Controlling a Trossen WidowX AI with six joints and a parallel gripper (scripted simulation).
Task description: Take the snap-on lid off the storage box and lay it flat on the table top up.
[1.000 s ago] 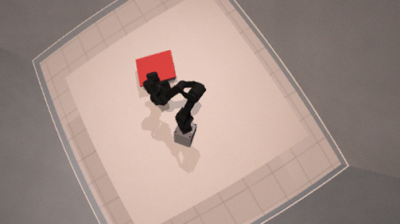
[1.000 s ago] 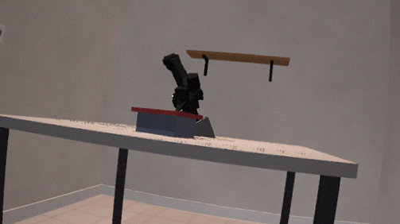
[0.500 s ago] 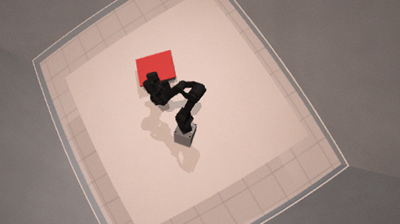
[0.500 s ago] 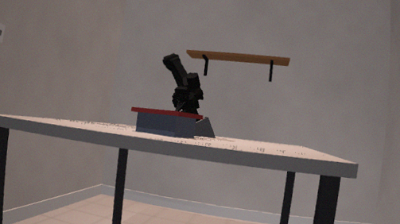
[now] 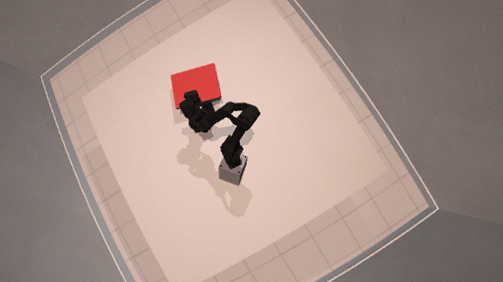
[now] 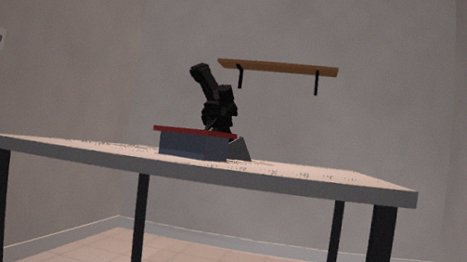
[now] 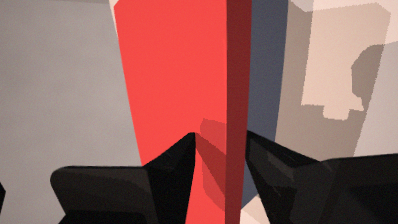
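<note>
The red lid lies 9 cm ahead of my hand, 4 cm to the right of it and 2 cm below it. The rest, counted from my hand: storage box: 9 cm ahead, 6 cm below, 4 cm to the right.
</note>
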